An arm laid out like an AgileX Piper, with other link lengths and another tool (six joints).
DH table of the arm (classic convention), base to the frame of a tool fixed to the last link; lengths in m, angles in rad. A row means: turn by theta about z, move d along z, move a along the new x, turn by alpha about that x. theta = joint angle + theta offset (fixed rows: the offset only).
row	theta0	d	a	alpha
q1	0	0.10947	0	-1.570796
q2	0.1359	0	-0.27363	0
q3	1.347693	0	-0.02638	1.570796
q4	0	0.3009	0	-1.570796
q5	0	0	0	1.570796
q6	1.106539	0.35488	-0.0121	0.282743
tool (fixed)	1.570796	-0.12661	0	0
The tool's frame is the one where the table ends.
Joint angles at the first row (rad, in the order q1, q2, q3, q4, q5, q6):
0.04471, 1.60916, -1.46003, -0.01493, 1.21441, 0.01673
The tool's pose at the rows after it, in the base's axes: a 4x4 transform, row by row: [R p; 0 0 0 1], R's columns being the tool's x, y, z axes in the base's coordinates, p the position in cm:
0.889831 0.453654 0.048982 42.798; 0.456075 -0.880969 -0.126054 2.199; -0.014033 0.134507 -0.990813 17.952; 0 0 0 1
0.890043 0.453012 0.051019 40.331; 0.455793 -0.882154 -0.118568 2.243; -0.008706 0.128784 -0.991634 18.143; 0 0 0 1
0.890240 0.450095 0.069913 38.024; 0.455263 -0.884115 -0.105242 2.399; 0.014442 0.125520 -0.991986 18.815; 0 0 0 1
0.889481 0.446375 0.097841 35.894; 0.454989 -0.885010 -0.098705 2.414; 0.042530 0.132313 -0.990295 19.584; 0 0 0 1
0.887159 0.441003 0.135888 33.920; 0.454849 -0.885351 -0.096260 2.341; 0.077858 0.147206 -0.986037 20.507; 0 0 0 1
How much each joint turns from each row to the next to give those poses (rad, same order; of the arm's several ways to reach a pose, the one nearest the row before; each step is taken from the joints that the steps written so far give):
0.00000, -0.09263, 0.08734, 0.00744, 0.00001, 0.00000
0.00001, -0.09190, 0.08948, 0.00749, -0.00002, 0.00001
-0.00001, -0.09838, 0.07803, 0.01261, 0.00066, -0.00002
0.00001, -0.09846, 0.06959, 0.00534, 0.00041, 0.00002
-0.00001, -0.09994, 0.06137, 0.00075, 0.00000, -0.00001

